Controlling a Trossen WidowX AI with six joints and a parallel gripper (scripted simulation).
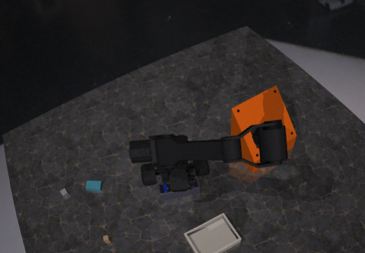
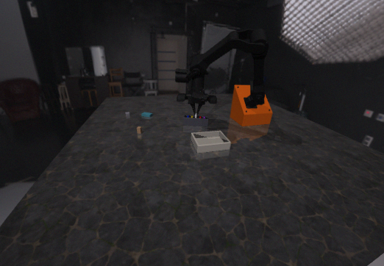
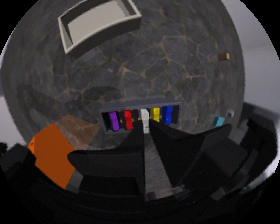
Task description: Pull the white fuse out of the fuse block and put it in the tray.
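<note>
Now: gripper tip 200 mm to the right of the pale tray, 50 mm above it and 10 mm past it. Round my gripper tip: white fuse: 10 mm below; small tan cube: 270 mm ahead, 50 mm to the left, 40 mm below; teal block: 240 mm ahead, 150 mm to the right, 40 mm below.
</note>
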